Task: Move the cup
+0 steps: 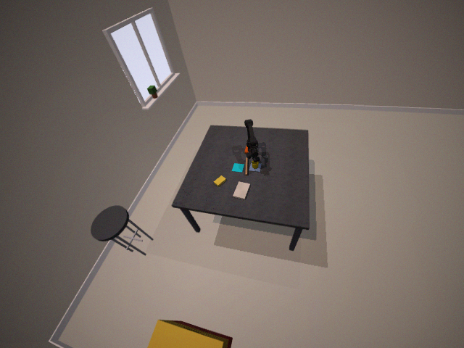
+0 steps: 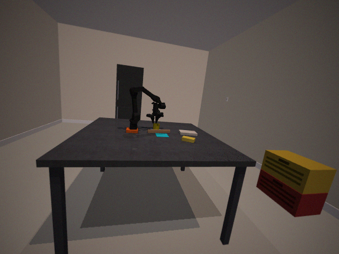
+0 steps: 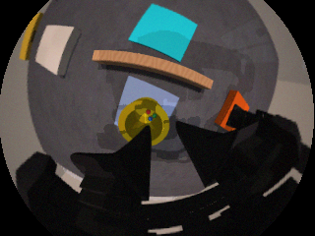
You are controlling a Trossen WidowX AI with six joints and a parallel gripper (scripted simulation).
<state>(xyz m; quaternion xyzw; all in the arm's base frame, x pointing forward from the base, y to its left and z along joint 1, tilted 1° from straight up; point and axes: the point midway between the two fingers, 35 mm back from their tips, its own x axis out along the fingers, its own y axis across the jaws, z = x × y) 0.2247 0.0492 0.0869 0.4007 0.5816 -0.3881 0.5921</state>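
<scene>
Now: gripper tip 2 cm short of the yellow cup, 1 cm to the right of it and 4 cm above it. Also, from my gripper tip: blue-grey pad: 3 cm ahead, 1 cm to the left, 9 cm below; then wooden bar: 3 cm ahead, 8 cm to the right, 7 cm below; then cyan pad: 3 cm ahead, 18 cm to the right, 9 cm below.
</scene>
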